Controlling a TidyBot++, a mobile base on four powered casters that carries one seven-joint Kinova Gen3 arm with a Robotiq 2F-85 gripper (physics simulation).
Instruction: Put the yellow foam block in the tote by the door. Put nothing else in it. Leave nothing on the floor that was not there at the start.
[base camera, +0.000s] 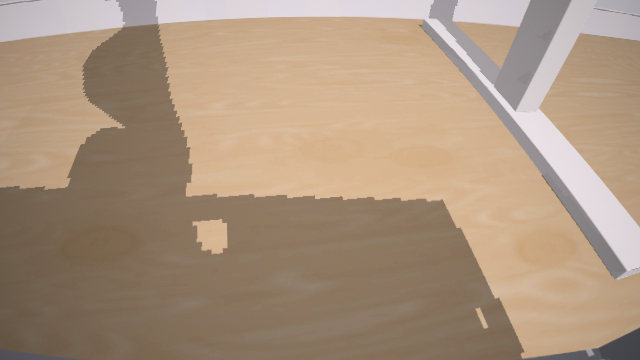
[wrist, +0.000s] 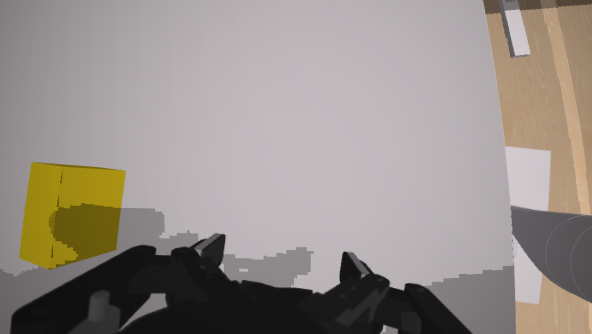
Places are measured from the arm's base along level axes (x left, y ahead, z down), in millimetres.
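Pixels of known places: gripper, fingertip midpoint: (wrist: 282, 256).
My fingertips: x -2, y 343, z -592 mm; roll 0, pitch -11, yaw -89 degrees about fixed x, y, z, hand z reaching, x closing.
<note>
Ahead of a thing's pixels: the offset from my fingertips to its middle. "spot": to the spot under its first point. Level surfaces: height alone.
The yellow foam block {dx +4, dy +222, dz +8 mm} (wrist: 90, 190) stands on a light grey table top {dz +38 mm} (wrist: 310, 125), at the left of the wrist view, partly under a shadow. My gripper (wrist: 282, 256) is open and empty at the bottom of the wrist view. The block is to the left of its left finger, outside the space between the fingers. The block and the gripper do not show in the base camera view. The tote by the door does not show in either view.
A white table leg with a long foot bar {spot: dx -418, dy +101, dz +963 mm} (base camera: 565, 160) stands on the wooden floor {dz +988 mm} (base camera: 310, 100) at the right of the base view. In the wrist view the table's edge runs down the right side, with a dark grey rounded shape (wrist: 555, 250) beyond it.
</note>
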